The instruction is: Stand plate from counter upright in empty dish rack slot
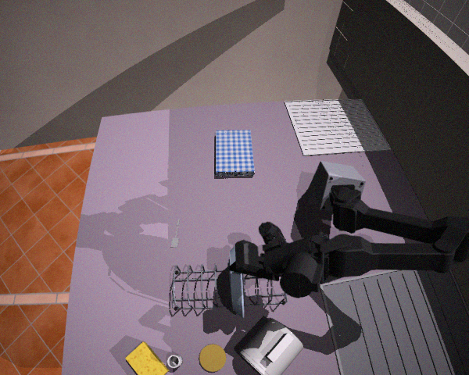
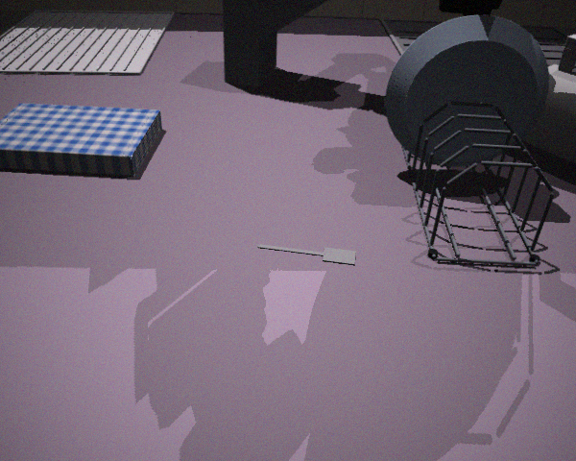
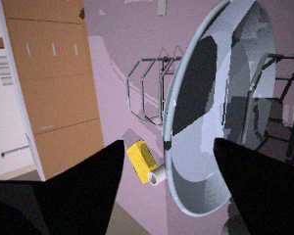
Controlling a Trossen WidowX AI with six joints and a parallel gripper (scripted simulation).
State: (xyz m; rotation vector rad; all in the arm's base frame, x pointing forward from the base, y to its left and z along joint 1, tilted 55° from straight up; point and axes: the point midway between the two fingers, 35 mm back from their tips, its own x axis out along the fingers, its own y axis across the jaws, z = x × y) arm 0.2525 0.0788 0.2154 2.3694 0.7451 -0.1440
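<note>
My gripper is now 3 cm short of the pale blue plate and 12 cm above it. The rest, counted from my hand: small cup (18 cm ahead, 22 cm to the left, 21 cm below); then yellow disc (8 cm ahead, 21 cm to the left, 21 cm below); then white toaster (7 cm behind, 18 cm to the left, 16 cm below).
</note>
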